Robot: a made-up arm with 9 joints. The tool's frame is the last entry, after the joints.
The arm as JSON. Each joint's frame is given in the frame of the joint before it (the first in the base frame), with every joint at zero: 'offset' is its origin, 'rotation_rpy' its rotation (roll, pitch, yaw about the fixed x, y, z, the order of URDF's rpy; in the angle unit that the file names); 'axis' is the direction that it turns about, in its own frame. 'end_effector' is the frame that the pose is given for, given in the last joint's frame.
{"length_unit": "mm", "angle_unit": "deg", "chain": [
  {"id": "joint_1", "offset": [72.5, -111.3, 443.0], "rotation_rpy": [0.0, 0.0, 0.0], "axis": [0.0, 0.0, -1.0]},
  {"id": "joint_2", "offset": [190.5, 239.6, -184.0], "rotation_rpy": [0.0, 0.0, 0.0], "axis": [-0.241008, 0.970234, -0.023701]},
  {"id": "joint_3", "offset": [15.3, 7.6, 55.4], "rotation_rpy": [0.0, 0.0, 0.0], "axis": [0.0, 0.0, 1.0]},
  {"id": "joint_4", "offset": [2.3, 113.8, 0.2], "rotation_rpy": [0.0, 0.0, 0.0], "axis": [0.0, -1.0, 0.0]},
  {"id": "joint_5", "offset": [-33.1, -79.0, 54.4], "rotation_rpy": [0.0, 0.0, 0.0], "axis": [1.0, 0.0, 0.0]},
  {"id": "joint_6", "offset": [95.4, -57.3, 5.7], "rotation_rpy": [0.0, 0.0, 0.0], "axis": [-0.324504, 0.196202, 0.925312]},
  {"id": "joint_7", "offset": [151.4, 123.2, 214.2], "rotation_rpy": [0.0, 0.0, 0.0], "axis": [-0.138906, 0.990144, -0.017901]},
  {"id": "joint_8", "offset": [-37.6, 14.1, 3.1], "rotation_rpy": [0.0, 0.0, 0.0], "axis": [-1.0, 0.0, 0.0]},
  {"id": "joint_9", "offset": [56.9, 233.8, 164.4], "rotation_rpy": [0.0, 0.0, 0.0], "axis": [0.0, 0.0, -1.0]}
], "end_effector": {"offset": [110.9, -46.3, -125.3], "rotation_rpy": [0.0, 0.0, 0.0]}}
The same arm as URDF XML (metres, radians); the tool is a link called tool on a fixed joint. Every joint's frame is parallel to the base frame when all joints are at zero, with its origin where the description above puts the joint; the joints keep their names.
<robot name="arm">
  <link name="base_link"/>
  <link name="link1"/>
  <link name="link2"/>
  <link name="link3"/>
  <link name="link4"/>
  <link name="link5"/>
  <link name="link6"/>
  <link name="link7"/>
  <link name="link8"/>
  <link name="link9"/>
  <link name="tool"/>
  <joint name="joint_1" type="continuous">
    <parent link="base_link"/>
    <child link="link1"/>
    <origin xyz="0.0725 -0.1113 0.4430" rpy="0.0000 0.0000 0.0000"/>
    <axis xyz="0 0 -1"/>
  </joint>
  <joint name="joint_2" type="continuous">
    <parent link="link1"/>
    <child link="link2"/>
    <origin xyz="0.1905 0.2396 -0.1840" rpy="0.0000 0.0000 0.0000"/>
    <axis xyz="-0.241008 0.970234 -0.023701"/>
  </joint>
  <joint name="joint_3" type="continuous">
    <parent link="link2"/>
    <child link="link3"/>
    <origin xyz="0.0153 0.0076 0.0554" rpy="0.0000 0.0000 0.0000"/>
    <axis xyz="0 0 1"/>
  </joint>
  <joint name="joint_4" type="continuous">
    <parent link="link3"/>
    <child link="link4"/>
    <origin xyz="0.0023 0.1138 0.0002" rpy="0.0000 0.0000 0.0000"/>
    <axis xyz="0 -1 0"/>
  </joint>
  <joint name="joint_5" type="continuous">
    <parent link="link4"/>
    <child link="link5"/>
    <origin xyz="-0.0331 -0.0790 0.0544" rpy="0.0000 0.0000 0.0000"/>
    <axis xyz="1 0 0"/>
  </joint>
  <joint name="joint_6" type="continuous">
    <parent link="link5"/>
    <child link="link6"/>
    <origin xyz="0.0954 -0.0573 0.0057" rpy="0.0000 0.0000 0.0000"/>
    <axis xyz="-0.324504 0.196202 0.925312"/>
  </joint>
  <joint name="joint_7" type="continuous">
    <parent link="link6"/>
    <child link="link7"/>
    <origin xyz="0.1514 0.1232 0.2142" rpy="0.0000 0.0000 0.0000"/>
    <axis xyz="-0.138906 0.990144 -0.017901"/>
  </joint>
  <joint name="joint_8" type="continuous">
    <parent link="link7"/>
    <child link="link8"/>
    <origin xyz="-0.0376 0.0141 0.0031" rpy="0.0000 0.0000 0.0000"/>
    <axis xyz="-1 0 0"/>
  </joint>
  <joint name="joint_9" type="continuous">
    <parent link="link8"/>
    <child link="link9"/>
    <origin xyz="0.0569 0.2338 0.1644" rpy="0.0000 0.0000 0.0000"/>
    <axis xyz="0 0 -1"/>
  </joint>
  <joint name="tool_joint" type="fixed">
    <parent link="link9"/>
    <child link="tool"/>
    <origin xyz="0.1109 -0.0463 -0.1253" rpy="0.0000 0.0000 0.0000"/>
  </joint>
</robot>

